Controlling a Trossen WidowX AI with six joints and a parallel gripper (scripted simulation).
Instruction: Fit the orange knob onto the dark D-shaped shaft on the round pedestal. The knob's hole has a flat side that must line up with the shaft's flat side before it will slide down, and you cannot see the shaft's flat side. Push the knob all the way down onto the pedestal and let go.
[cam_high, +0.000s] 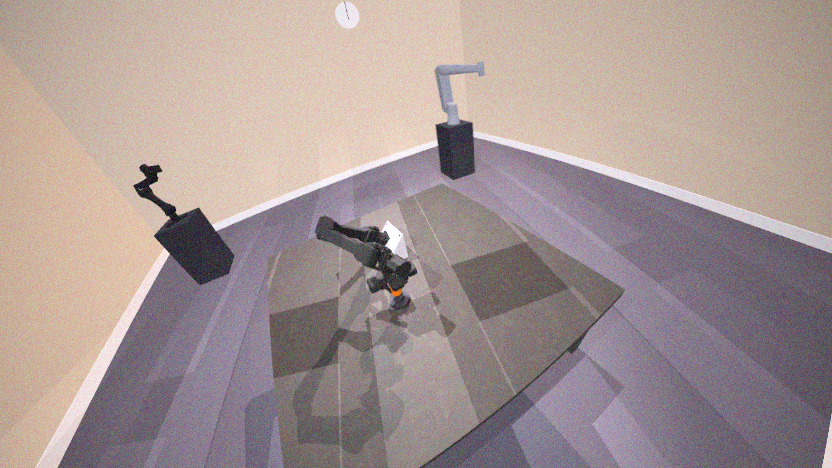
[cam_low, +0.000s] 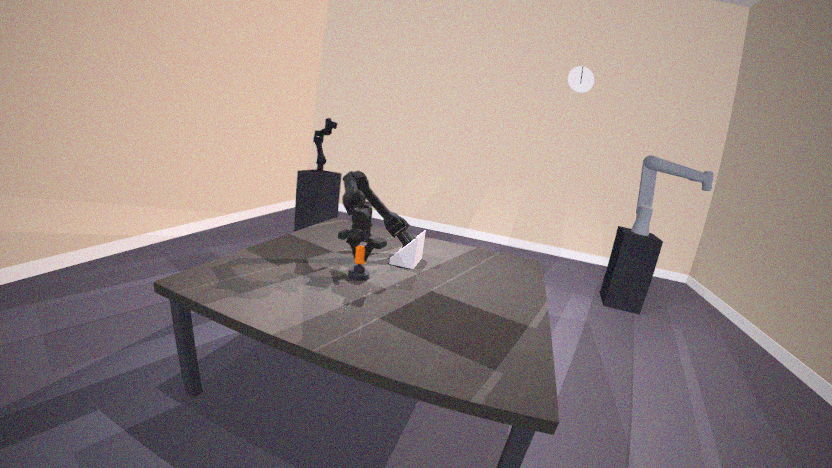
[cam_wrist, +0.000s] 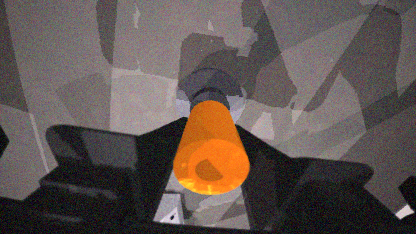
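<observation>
Right now my gripper tip is 20 mm below the orange knob. The rest, counted from my gripper tip: round pedestal (40 mm below).
</observation>
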